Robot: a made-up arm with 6 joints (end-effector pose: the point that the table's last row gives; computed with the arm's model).
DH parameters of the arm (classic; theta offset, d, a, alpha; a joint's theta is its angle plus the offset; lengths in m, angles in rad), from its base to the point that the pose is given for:
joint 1: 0 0.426 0 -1.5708
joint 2: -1.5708 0 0.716 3.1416
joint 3: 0 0 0 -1.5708
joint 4: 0 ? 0 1.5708
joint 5: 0 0.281 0 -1.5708
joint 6: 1.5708 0 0 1.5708
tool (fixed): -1.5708 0 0 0
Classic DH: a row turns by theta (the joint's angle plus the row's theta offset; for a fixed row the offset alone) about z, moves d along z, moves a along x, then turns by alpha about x.
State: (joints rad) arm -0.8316 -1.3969 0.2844 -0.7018 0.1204 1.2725
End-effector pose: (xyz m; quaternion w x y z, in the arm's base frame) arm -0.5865 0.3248 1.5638 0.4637 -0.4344 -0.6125 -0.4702
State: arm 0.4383 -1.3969 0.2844 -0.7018 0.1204 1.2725
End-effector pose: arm -0.4841 -0.4639 1.5638 0.6522 0.0135 -0.7508 -0.1035
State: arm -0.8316 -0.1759 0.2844 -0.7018 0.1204 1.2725
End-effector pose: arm 0.4149 -0.7736 1.4126 0.8006 -0.3411 -0.1235 -0.4770
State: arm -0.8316 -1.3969 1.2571 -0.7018 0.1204 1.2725
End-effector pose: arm -1.1716 0.9667 1.1787 0.0670 -0.3962 -0.8499 -0.3409
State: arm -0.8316 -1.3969 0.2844 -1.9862 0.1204 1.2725
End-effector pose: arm -0.2934 0.4902 1.5721 0.6618 -0.0268 -0.7474 -0.0520
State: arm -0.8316 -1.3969 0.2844 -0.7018 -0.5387 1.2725
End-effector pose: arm -0.5865 0.3248 1.5638 0.6425 -0.5558 -0.4010 -0.3428
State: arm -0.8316 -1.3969 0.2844 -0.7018 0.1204 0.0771
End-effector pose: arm -0.5865 0.3248 1.5638 0.6278 -0.0981 -0.7709 -0.0440
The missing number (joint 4, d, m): -1
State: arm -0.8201 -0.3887 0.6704 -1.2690 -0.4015 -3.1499
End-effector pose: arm 0.2474 -0.3876 1.8291 0.3049 -0.8554 -0.0605 -0.4143
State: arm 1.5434 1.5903 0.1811 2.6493 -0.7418 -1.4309
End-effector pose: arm -0.2199 1.0143 -0.5536 0.4243 -0.6994 -0.1640 0.5512
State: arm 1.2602 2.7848 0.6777 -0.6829 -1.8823 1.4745
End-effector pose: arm 0.0812 -0.4602 -1.0139 0.3749 -0.0200 -0.8328 -0.4068
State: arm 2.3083 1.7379 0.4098 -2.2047 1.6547 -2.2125
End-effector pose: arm -0.6118 0.4259 -0.7182 0.3596 0.9313 0.0581 -0.0101
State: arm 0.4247 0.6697 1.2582 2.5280 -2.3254 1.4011
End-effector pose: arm 0.9863 0.6982 1.6771 0.1988 -0.3697 0.7252 -0.5458
